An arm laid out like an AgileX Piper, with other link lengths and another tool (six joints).
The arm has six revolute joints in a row. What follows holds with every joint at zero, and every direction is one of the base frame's. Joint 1 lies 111.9 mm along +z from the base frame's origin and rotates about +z. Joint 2 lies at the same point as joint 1 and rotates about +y. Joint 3 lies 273.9 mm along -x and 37.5 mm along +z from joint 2 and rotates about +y. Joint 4 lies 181 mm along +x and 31.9 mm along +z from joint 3 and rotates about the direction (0.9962, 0, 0.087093). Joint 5 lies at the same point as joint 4 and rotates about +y. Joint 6 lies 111.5 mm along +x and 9.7 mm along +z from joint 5 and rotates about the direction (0.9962, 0, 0.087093). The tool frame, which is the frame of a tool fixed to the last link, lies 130.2 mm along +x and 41 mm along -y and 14.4 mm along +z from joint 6; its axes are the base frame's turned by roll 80.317, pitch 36.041 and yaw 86.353 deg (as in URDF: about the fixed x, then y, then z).
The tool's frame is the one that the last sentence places.
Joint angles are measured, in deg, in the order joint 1, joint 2, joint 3, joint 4, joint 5, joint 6. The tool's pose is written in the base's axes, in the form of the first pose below.
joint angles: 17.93 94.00 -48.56 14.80 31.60 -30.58
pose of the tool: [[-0.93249, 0.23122, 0.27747, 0.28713], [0.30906, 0.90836, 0.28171, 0.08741], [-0.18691, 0.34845, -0.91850, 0.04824], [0, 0, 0, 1]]
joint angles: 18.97 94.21 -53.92 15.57 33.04 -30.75
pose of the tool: [[-0.92573, 0.19350, 0.32492, 0.30794], [0.29955, 0.89964, 0.31769, 0.10352], [-0.23084, 0.39142, -0.89079, 0.06854], [0, 0, 0, 1]]
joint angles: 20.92 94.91 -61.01 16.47 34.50 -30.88
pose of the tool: [[-0.91558, 0.13138, 0.38007, 0.33245], [0.28022, 0.88632, 0.36866, 0.12840], [-0.28843, 0.44404, -0.84831, 0.09638], [0, 0, 0, 1]]
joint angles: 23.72 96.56 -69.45 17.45 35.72 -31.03
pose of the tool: [[-0.90155, 0.04816, 0.42998, 0.35686], [0.25236, 0.86576, 0.43217, 0.16196], [-0.35145, 0.49813, -0.79268, 0.12853], [0, 0, 0, 1]]
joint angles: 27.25 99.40 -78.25 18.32 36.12 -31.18
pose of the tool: [[-0.88432, -0.04665, 0.46455, 0.37746], [0.21888, 0.83746, 0.50076, 0.20245], [-0.41240, 0.54451, -0.73037, 0.15879], [0, 0, 0, 1]]
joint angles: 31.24 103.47 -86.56 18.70 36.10 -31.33
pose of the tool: [[-0.87060, -0.13936, 0.47185, 0.39090], [0.17531, 0.80823, 0.56217, 0.24648], [-0.45970, 0.57214, -0.67921, 0.17872], [0, 0, 0, 1]]
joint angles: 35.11 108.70 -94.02 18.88 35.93 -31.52
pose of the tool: [[-0.86431, -0.21405, 0.45513, 0.39840], [0.12723, 0.78243, 0.60960, 0.29020], [-0.48660, 0.58479, -0.64903, 0.18337], [0, 0, 0, 1]]
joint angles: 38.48 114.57 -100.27 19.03 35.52 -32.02
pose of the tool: [[-0.86351, -0.27048, 0.42566, 0.40191], [0.07651, 0.76400, 0.64067, 0.32997], [-0.49849, 0.58579, -0.63903, 0.17346], [0, 0, 0, 1]]
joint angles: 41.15 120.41 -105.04 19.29 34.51 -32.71
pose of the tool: [[-0.86442, -0.30908, 0.39655, 0.40355], [0.03293, 0.75222, 0.65809, 0.36291], [-0.50169, 0.58192, -0.64005, 0.15378], [0, 0, 0, 1]]
